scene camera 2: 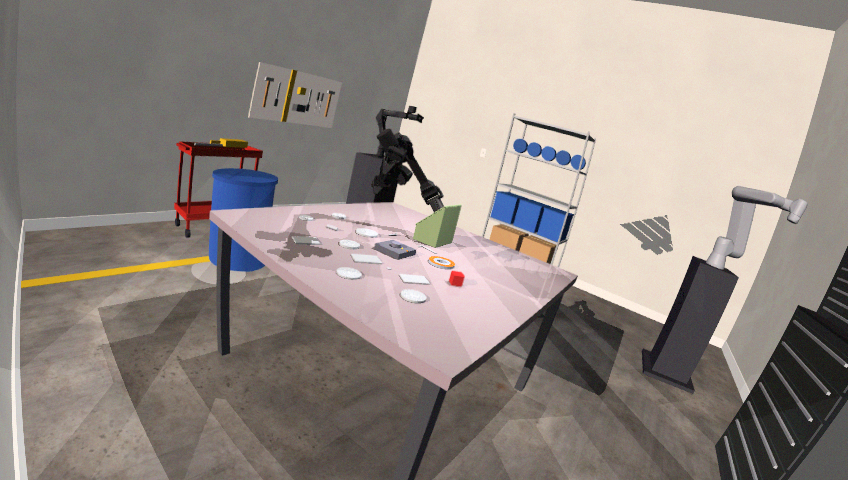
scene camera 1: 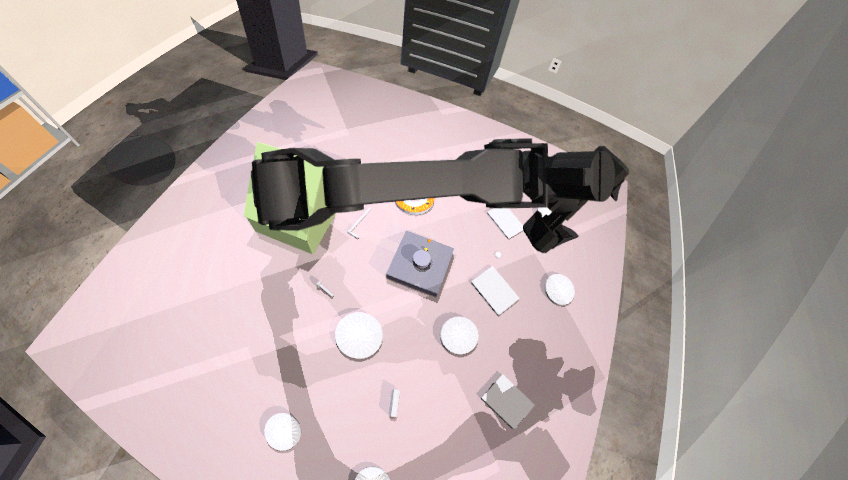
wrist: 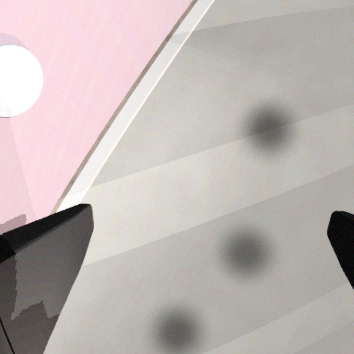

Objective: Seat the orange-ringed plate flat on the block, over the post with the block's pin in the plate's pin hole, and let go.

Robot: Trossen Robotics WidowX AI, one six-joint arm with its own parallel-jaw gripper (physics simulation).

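Places are measured from the arm's base along level axes (x ahead, y left, z up), in centimetres.
Where they show: gripper, fingertip midpoint: (scene camera 2: 379,183) (scene camera 1: 595,217) (wrist: 213,219); arm's base at its link origin: (scene camera 2: 440,212).
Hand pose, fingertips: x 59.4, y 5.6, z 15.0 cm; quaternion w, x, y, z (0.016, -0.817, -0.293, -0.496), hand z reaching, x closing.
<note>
Things, the pixels of their top centre, and the offset from my fingertips. "pt": a spot on its surface instead. Level surfaces: height alone.
- orange-ringed plate at its top centre: (scene camera 1: 414,195) (scene camera 2: 442,261) dz -28.8, dx -35.3, dy +12.5 cm
- dark grey block at its top centre: (scene camera 1: 421,257) (scene camera 2: 396,242) dz -26.0, dx -27.2, dy -5.4 cm
- table with its round post, surface height: dz -26.0 cm
- small yellow pin at a spot on its surface: (scene camera 1: 426,249) pt dz -27.1, dx -27.0, dy -2.4 cm
- orange mark at a spot on its surface: (scene camera 1: 429,240) pt dz -27.4, dx -27.2, dy +0.3 cm
- red cube at its top centre: (scene camera 2: 458,273) dz -26.0, dx -21.8, dy +25.9 cm
- small bolt at its top centre: (scene camera 1: 324,288) dz -28.6, dx -45.0, dy -19.7 cm
The orange-ringed plate (scene camera 1: 414,208) (scene camera 2: 432,261) lies flat on the table, apart from the block; the arm covers its upper part in scene camera 1. The dark grey block (scene camera 1: 403,270) (scene camera 2: 395,251) lies on the table with its round post (scene camera 1: 421,256) uncovered. A small yellow pin (scene camera 1: 426,249) shows beside the post, and an orange mark (scene camera 1: 429,240) shows near the block's edge. My gripper (wrist: 213,219) is open and empty. It is high up at the table's right side in scene camera 1, well away from plate and block. Its fingertips are hard to make out in the scene views.
A green wedge (scene camera 1: 285,233) (scene camera 2: 437,227) stands at the arm's base. A red cube (scene camera 2: 456,278) lies near the plate. White discs (scene camera 1: 358,335) (scene camera 1: 459,335) (scene camera 1: 559,289) and flat white tiles (scene camera 1: 495,290) (scene camera 1: 505,222) lie around the block. A small bolt (scene camera 1: 324,289) lies left of it.
</note>
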